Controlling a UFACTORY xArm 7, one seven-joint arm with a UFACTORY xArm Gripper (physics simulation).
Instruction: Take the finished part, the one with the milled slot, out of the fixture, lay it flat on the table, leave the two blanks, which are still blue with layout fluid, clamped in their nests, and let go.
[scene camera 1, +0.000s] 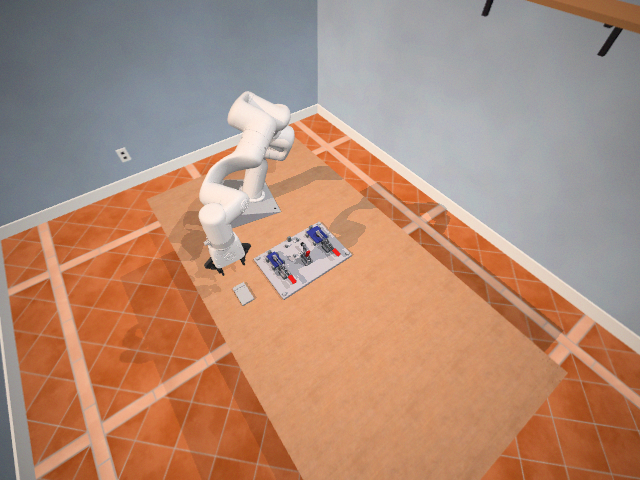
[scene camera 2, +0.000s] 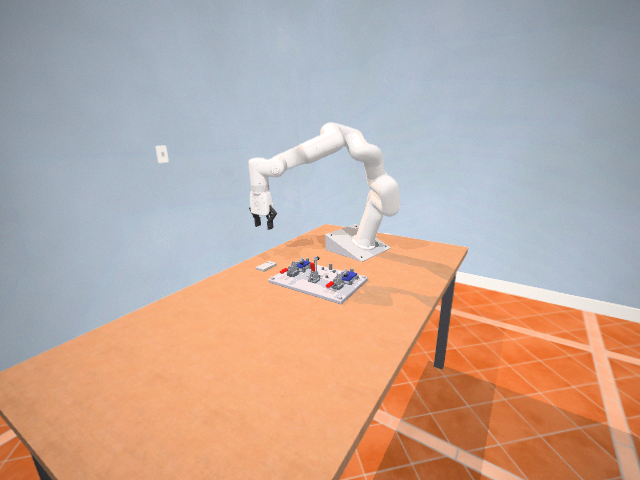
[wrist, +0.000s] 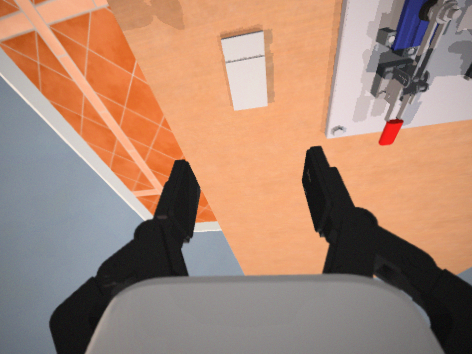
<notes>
In view: my gripper (scene camera 1: 232, 267), a finished part (wrist: 244, 54) and a fixture plate (wrist: 351, 105).
My gripper is seen too in scene camera 2 (scene camera 2: 264, 227) and in the wrist view (wrist: 247, 169).
</notes>
